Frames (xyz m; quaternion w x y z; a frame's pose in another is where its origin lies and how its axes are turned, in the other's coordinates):
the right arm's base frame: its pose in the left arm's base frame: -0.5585 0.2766 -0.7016 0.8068 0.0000 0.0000 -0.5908
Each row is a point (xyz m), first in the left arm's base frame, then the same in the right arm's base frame.
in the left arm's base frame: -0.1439 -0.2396 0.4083
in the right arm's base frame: 0.6173 0.2394 1.1099
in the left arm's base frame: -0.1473 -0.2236 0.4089
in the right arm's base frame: 0.6010 0.2410 1.1105
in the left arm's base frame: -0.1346 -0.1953 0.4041
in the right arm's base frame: 0.5779 0.2617 1.1057
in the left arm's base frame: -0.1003 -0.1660 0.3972
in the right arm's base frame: 0.5603 0.3032 1.0988
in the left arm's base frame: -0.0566 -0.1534 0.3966
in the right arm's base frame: 0.5615 0.3487 1.0982
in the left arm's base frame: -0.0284 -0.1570 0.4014
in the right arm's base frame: 0.5734 0.3745 1.1030
